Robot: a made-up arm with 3 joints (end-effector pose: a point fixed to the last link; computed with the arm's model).
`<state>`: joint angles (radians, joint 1 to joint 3).
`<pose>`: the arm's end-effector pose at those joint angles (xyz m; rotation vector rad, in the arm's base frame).
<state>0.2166 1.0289 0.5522</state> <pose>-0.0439 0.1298 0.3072 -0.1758 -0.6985 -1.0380</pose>
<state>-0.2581 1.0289 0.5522</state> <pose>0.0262 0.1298 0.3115 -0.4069 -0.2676 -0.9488</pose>
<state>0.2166 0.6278 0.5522</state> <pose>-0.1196 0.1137 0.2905 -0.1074 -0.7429 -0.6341</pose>
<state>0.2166 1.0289 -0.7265</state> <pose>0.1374 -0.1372 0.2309 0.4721 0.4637 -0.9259</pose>
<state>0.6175 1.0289 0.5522</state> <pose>-0.0962 0.1298 0.2787 0.0354 -1.0600 -1.0846</pose>
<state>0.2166 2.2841 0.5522</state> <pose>0.1411 -0.0064 0.3479 -0.3869 -0.3971 -2.2840</pose>
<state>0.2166 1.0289 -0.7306</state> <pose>0.1379 -0.1377 0.2300 0.4741 0.4675 -0.9251</pose>
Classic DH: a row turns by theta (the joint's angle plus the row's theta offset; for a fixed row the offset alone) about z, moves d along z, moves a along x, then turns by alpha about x. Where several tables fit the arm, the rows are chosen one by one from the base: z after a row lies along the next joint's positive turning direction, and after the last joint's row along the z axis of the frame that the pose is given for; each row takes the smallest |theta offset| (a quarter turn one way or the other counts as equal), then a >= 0, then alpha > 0; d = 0 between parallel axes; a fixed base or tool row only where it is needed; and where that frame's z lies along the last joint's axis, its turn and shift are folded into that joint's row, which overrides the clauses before.
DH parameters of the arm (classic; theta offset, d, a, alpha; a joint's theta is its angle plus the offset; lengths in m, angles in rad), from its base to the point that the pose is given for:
base (fixed): 0 0.1643 0 1.5708
joint 1: 0 0.0689 -0.0113 1.5708
joint 2: 0 0.1173 -0.0912 -1.5708
joint 3: 0 -0.1017 0.072 -1.5708
tool (fixed): 0 0.2684 0 0

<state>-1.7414 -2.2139 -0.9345</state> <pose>0.0173 0.0041 0.3573 1.0360 1.2844 2.4269</pose>
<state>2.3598 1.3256 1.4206</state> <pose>0.0018 0.2912 0.1709 -0.7591 2.0403 1.4959</pose>
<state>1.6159 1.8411 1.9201</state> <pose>0.1330 0.2586 0.3555 0.3527 1.7361 2.3008</pose>
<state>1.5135 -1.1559 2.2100</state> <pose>0.2052 -0.3478 -0.0932 -0.5102 2.1957 -1.4052</pose>
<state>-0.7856 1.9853 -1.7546</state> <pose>-0.1553 -0.2559 -0.0158 1.1133 1.4897 -2.1151</pose>
